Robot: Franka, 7 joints.
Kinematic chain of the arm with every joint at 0, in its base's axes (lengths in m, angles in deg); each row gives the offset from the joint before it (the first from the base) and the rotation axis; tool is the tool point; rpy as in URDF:
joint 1: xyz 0 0 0.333 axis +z
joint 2: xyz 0 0 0 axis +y
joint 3: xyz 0 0 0.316 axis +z
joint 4: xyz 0.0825 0 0 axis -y
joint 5: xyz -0.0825 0 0.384 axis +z
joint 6: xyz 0 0 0 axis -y
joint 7: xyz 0.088 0 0 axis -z
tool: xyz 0 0 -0.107 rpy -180 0 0
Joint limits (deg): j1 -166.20..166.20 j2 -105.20..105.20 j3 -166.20..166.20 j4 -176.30..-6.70 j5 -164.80..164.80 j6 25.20..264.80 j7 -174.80..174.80
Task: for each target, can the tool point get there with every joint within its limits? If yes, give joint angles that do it. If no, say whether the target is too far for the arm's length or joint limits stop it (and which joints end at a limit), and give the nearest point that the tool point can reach.
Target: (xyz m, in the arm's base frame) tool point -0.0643 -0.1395 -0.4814
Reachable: no: joint limits stop it (at a limit: joint 2) | nearest point -0.0752 -0.1631 -0.3506 | short by 0.133 m
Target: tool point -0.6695 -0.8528 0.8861
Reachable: no: too far | nearest point -0.4719 -0.6011 0.7229 | short by 0.359 m
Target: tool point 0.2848 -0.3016 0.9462
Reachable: yes | joints 77.16 -22.07 -63.82 -46.98 87.67 222.90 95.02
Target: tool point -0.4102 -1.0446 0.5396
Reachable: no: too far | nearest point -0.3084 -0.7853 0.4883 | short by 0.283 m
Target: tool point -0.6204 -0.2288 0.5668
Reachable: yes | joints -20.10 -17.28 -130.20 -102.95 23.65 184.05 45.48
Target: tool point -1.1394 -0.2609 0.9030
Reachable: no: too far | nearest point -0.7516 -0.1721 0.7090 | short by 0.443 m
